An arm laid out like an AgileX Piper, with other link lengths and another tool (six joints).
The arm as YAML. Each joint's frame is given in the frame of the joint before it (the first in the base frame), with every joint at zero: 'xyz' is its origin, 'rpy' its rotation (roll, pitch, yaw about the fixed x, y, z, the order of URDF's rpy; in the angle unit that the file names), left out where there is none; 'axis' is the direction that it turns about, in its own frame. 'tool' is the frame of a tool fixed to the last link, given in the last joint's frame.
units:
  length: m
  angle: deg
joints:
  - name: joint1
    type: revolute
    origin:
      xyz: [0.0, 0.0, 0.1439]
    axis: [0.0, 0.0, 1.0]
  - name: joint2
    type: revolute
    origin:
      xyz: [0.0, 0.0, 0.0]
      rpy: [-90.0, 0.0, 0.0]
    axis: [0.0, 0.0, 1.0]
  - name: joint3
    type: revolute
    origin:
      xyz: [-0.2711, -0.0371, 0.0]
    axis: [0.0, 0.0, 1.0]
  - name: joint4
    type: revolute
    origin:
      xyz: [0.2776, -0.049, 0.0]
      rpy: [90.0, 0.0, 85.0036]
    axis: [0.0, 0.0, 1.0]
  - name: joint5
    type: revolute
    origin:
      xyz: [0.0, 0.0, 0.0]
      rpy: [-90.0, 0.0, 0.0]
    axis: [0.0, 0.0, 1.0]
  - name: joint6
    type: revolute
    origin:
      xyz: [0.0, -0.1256, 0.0]
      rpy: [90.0, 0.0, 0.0]
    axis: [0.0, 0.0, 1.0]
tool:
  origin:
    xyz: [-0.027, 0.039, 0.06]
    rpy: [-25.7, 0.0, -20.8]
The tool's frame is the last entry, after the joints.
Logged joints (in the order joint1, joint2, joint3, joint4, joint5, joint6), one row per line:
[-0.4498, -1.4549, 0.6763, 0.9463, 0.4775, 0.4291]
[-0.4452, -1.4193, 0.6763, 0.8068, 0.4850, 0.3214]
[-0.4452, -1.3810, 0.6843, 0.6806, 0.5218, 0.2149]
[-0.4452, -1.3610, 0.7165, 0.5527, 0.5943, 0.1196]
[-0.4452, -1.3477, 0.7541, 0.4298, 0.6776, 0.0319]
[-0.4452, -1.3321, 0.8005, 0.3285, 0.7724, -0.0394]
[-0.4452, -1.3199, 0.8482, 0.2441, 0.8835, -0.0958]
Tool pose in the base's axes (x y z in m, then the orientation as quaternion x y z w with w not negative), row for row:
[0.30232, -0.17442, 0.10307, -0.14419, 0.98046, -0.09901, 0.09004]
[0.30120, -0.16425, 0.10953, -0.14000, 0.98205, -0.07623, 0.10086]
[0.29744, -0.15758, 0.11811, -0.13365, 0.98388, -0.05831, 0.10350]
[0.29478, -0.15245, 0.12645, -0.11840, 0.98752, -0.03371, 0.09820]
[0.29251, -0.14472, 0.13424, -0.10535, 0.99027, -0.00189, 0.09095]
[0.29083, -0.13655, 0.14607, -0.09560, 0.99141, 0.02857, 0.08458]
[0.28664, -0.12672, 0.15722, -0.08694, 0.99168, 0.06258, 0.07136]
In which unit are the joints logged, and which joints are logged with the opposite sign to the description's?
The joints are logged in radians. Opposite sign: joint2, joint3, joint4.
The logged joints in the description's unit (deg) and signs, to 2 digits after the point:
[-25.77, 83.36, -38.75, -54.22, 27.36, 24.59]
[-25.51, 81.32, -38.75, -46.23, 27.79, 18.41]
[-25.51, 79.13, -39.21, -39.00, 29.90, 12.31]
[-25.51, 77.98, -41.05, -31.67, 34.05, 6.85]
[-25.51, 77.22, -43.21, -24.63, 38.82, 1.83]
[-25.51, 76.32, -45.87, -18.82, 44.26, -2.26]
[-25.51, 75.62, -48.60, -13.99, 50.62, -5.49]

